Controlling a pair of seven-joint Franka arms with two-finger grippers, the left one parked.
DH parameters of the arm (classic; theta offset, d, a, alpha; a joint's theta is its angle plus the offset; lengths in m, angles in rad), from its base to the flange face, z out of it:
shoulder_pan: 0 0.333 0 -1.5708
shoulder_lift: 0 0 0 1.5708
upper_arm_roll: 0 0.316 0.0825 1.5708
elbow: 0 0 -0.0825 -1.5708
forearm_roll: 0 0.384 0 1.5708
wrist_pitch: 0 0 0.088 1.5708
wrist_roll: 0 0.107 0 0
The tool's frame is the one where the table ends.
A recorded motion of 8 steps. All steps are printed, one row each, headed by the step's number.
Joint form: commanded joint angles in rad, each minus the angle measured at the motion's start. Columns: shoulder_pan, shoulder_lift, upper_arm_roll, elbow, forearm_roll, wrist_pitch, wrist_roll.
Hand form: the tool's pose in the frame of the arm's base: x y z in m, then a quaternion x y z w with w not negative. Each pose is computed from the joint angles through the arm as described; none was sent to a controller.
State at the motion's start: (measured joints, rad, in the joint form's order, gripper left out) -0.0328 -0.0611 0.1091 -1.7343 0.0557 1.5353 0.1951
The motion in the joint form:
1: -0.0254 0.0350 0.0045 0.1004 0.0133 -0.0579 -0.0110
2: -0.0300 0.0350 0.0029 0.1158 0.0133 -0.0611 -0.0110
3: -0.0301 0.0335 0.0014 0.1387 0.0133 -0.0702 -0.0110
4: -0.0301 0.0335 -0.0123 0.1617 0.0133 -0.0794 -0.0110
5: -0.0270 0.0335 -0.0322 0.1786 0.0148 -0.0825 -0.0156
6: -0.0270 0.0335 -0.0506 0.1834 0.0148 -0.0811 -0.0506
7: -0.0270 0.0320 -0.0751 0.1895 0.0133 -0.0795 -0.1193
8: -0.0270 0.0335 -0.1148 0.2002 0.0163 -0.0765 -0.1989
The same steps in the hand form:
1: 0.5331 0.0383 0.6019 -0.99532 0.06328 0.06868 0.02498
2: 0.5337 0.0350 0.6088 -0.99552 0.06606 0.06255 0.02591
3: 0.5331 0.0342 0.6194 -0.99593 0.06631 0.05494 0.02676
4: 0.5330 0.0269 0.6293 -0.99582 0.07258 0.04791 0.02804
5: 0.5334 0.0180 0.6369 -0.99564 0.07824 0.04082 0.03021
6: 0.5338 0.0080 0.6392 -0.99636 0.06991 0.03691 0.03176
7: 0.5336 -0.0054 0.6430 -0.99783 0.04782 0.03077 0.03312
8: 0.5338 -0.0267 0.6474 -0.99869 0.02765 0.02257 0.03674

